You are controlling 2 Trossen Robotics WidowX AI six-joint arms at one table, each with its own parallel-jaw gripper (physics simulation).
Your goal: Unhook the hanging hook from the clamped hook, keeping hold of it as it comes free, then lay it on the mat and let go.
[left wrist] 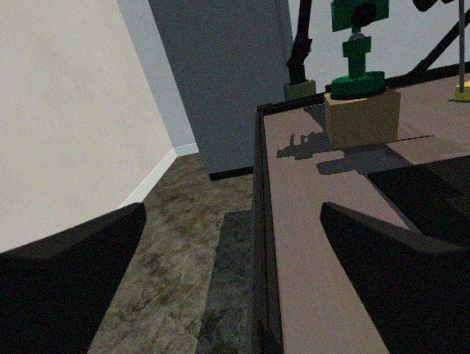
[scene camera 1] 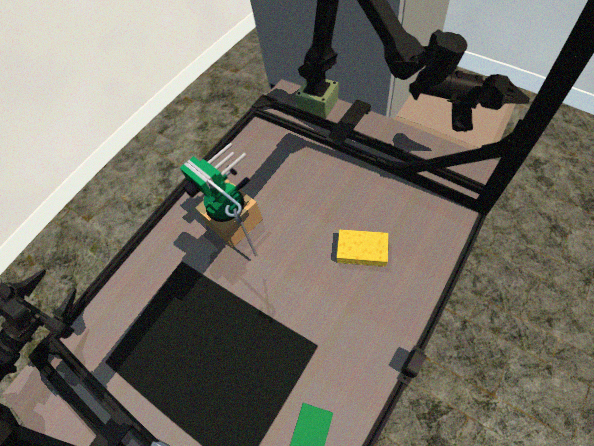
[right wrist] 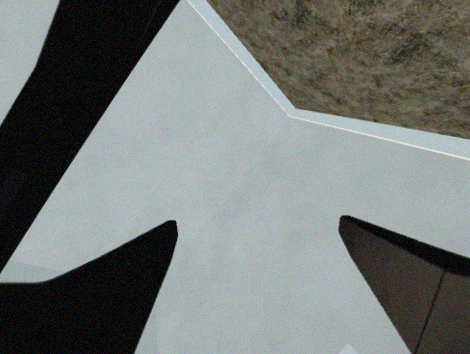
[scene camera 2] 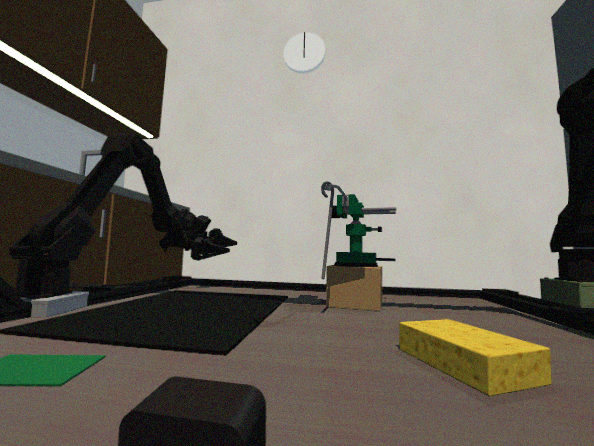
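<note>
The hanging hook is a thin grey rod hanging from the curled end of the clamped hook. The clamped hook is held in a green vise on a wooden block. The black mat lies flat, toward the left arm's side. My left gripper is open and empty, in the air apart from the hooks. My right gripper is open and empty, far from the hooks, at the upper right in scene camera 1.
A yellow sponge lies on the table right of the vise. A green pad lies near the mat. A black frame post rises at the right in scene camera 1, and black rails run along the table's edges.
</note>
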